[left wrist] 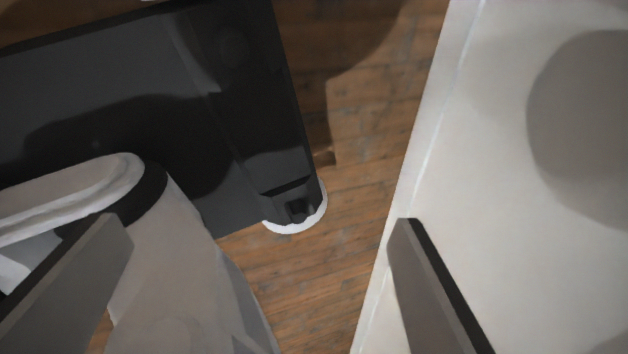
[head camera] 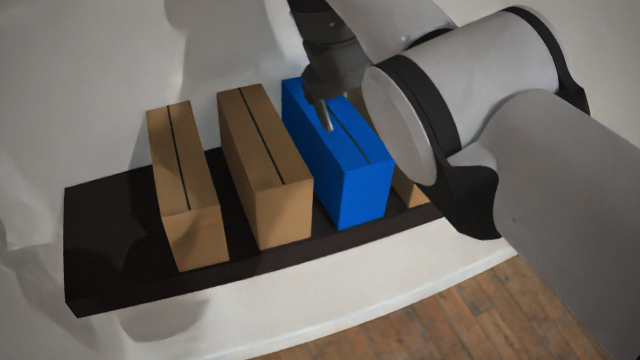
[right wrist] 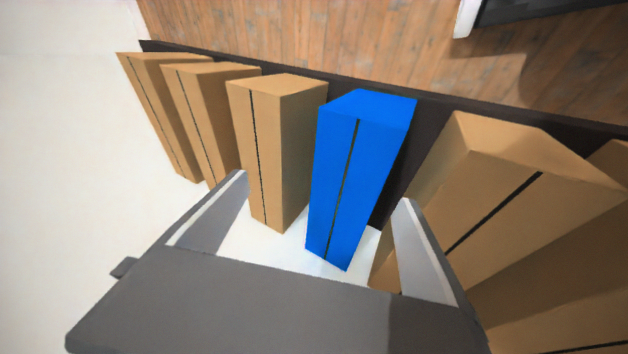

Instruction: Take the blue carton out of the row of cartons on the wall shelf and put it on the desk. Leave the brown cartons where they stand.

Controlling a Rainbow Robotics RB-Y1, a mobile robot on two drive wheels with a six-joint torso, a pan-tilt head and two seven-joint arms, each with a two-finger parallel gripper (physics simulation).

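Places are measured from the robot's base along level axes (x right, y ahead, z up), in metres.
Where they show: left gripper, fingertip midpoint: [left wrist: 264,230]; right gripper, fingertip midpoint: [head camera: 364,108] [right wrist: 319,193].
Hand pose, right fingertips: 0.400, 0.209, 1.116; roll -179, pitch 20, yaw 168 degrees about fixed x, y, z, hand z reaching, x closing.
Observation:
Things, the pixels of their centre, and the offset from my right fingertips, as dx, dy, dz. Level surfaces: height alone.
- blue carton at the middle of its body: [right wrist: 351,187] [head camera: 330,144] +0.023, +0.091, -0.132
- dark wall shelf at its surface level: dz -0.193
- brown carton at the middle of its body: [head camera: 182,180] [right wrist: 569,276] -0.216, +0.146, -0.132
- wooden floor at its surface level: dz -1.116
The blue carton [head camera: 367,195] [right wrist: 335,185] stands upright in the row on the dark wall shelf [head camera: 100,240] [right wrist: 430,120]. Brown cartons stand on both sides of it, among them one [head camera: 285,215] [right wrist: 257,150] on one side and one [head camera: 416,196] [right wrist: 495,200] on the other. My right gripper [head camera: 327,120] [right wrist: 319,193] is open and empty at the blue carton's top; in the right wrist view its fingertips overlap the neighbouring brown cartons. Its exact height is hard to tell. My left gripper [left wrist: 264,230] is open and empty, away from the shelf.
A white surface [head camera: 350,260] [left wrist: 500,200], apparently the desk, extends below the shelf. Another brown carton [head camera: 192,230] stands further left in the head view. My right arm [head camera: 480,80] covers the shelf's right part there. The dark robot base [left wrist: 100,75] stands on the wooden floor [left wrist: 310,280].

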